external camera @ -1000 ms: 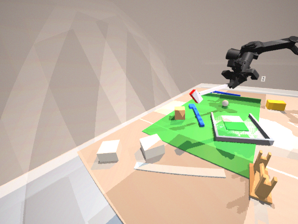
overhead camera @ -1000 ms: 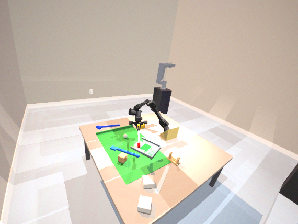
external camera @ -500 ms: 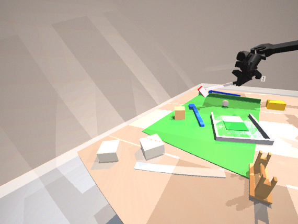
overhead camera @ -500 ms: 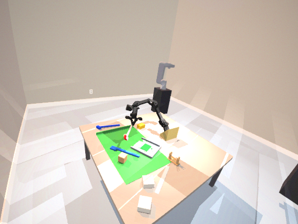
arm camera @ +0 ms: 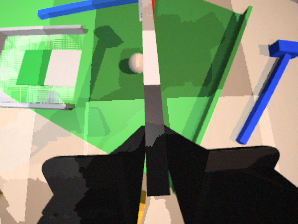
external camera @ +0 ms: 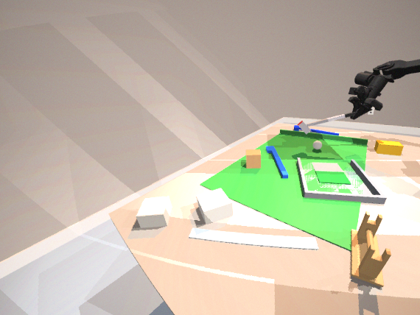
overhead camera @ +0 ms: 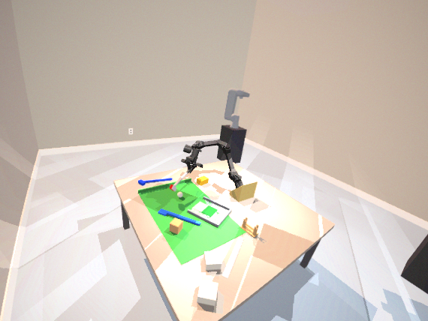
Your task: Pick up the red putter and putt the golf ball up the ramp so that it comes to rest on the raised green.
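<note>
Now: gripper tip 16 cm past the yellow block, 3 cm to the left of it and 12 cm above it. Round my gripper tip: green mat: 14 cm ahead, 27 cm to the left, 14 cm below; then white golf ball: 12 cm ahead, 10 cm to the left, 12 cm below; then tan cube: 29 cm ahead, 41 cm to the left, 11 cm below.
</note>
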